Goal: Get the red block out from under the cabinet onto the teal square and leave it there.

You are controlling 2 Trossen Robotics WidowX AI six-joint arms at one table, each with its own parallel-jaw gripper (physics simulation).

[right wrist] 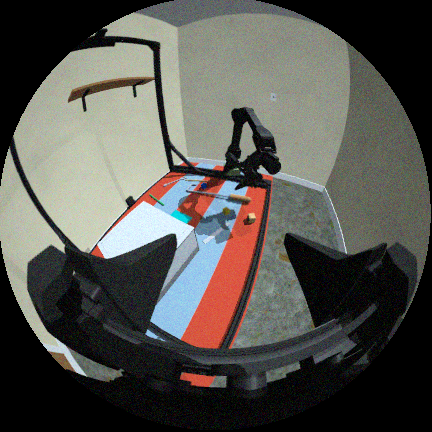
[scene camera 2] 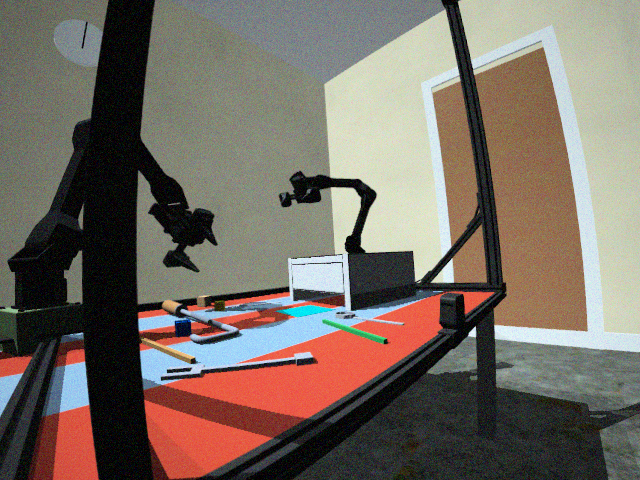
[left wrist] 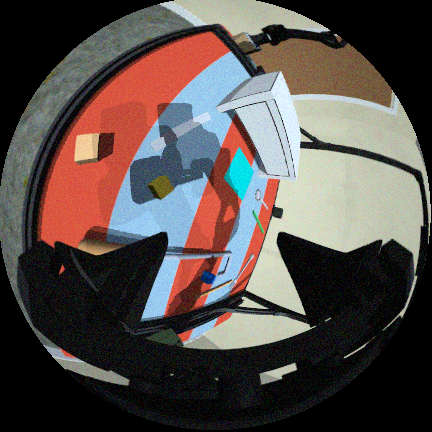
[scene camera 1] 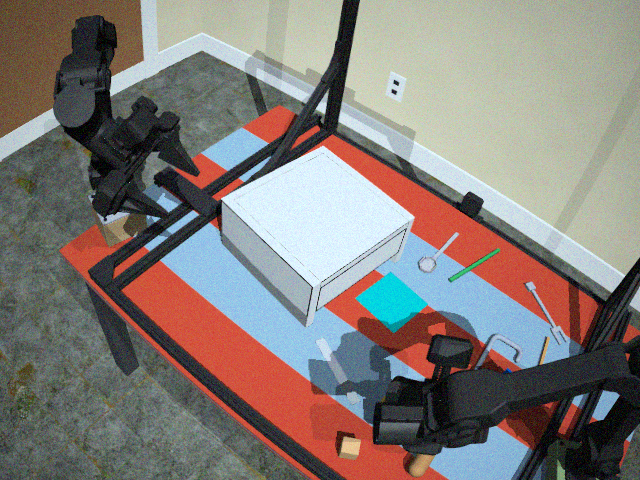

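Where they show: left gripper, fingertip midpoint: (right wrist: pixel 227 183) (scene camera 2: pixel 207 258) (left wrist: pixel 223 238) (scene camera 1: pixel 427 378); right gripper, fingertip midpoint: (right wrist: pixel 232 239) (scene camera 2: pixel 291 202) (scene camera 1: pixel 184 194); left arm's base, origin of the base link: (scene camera 2: pixel 40 306) (scene camera 1: pixel 580 466); right arm's base, origin of the base link: (left wrist: pixel 253 40).
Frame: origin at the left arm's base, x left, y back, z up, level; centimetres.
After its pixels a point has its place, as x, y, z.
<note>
The white cabinet (scene camera 1: pixel 317 217) {-38.0, -58.2, 7.1} (scene camera 2: pixel 382 273) {-51.4, -49.4, 1.4} (left wrist: pixel 280 135) {-30.6, -49.1, 5.5} (right wrist: pixel 145 230) {-38.1, -55.6, 7.1} stands on the striped table. The red block does not show in any view. The flat teal square (scene camera 1: pixel 391 301) {-32.7, -39.9, -6.4} (scene camera 2: pixel 307 311) {-34.0, -38.4, -6.4} (left wrist: pixel 239 174) {-32.1, -39.5, -6.4} (right wrist: pixel 181 216) {-30.2, -37.4, -6.4} lies before the cabinet's front. My left gripper (scene camera 2: pixel 205 256) {-8.2, -33.5, 7.7} (left wrist: pixel 223 238) {-8.2, -33.5, 7.7} is open and empty, raised above the table near the wooden handle of a hooked metal rod; its fingertips are hidden in scene camera 1. My right gripper (scene camera 1: pixel 181 193) {-14.7, -75.1, 29.7} (right wrist: pixel 232 239) {-14.7, -75.1, 29.7} is open and empty, in the air at the cabinet's far side from the square.
The rod's wooden handle (scene camera 1: pixel 421 463) {2.7, -30.0, -3.0} (scene camera 2: pixel 171 307) {-2.5, -26.4, -4.1} lies near a tan block (scene camera 1: pixel 349 446) {1.9, -42.8, -3.5} and a yellow block (left wrist: pixel 161 187) {-8.7, -36.8, -4.0}. A blue block (scene camera 2: pixel 183 328) {-20.2, -13.3, -5.1} lies by its hook (scene camera 1: pixel 509 338) {-28.9, -13.6, -5.3}. A white strip (scene camera 1: pixel 330 359) {-16.0, -49.3, -6.4}, ladle (scene camera 1: pixel 427 264) {-44.8, -33.2, -6.3}, green stick (scene camera 1: pixel 474 265) {-47.4, -22.2, -5.9} and fork (scene camera 1: pixel 542 310) {-39.3, -4.8, -6.2} lie around.
</note>
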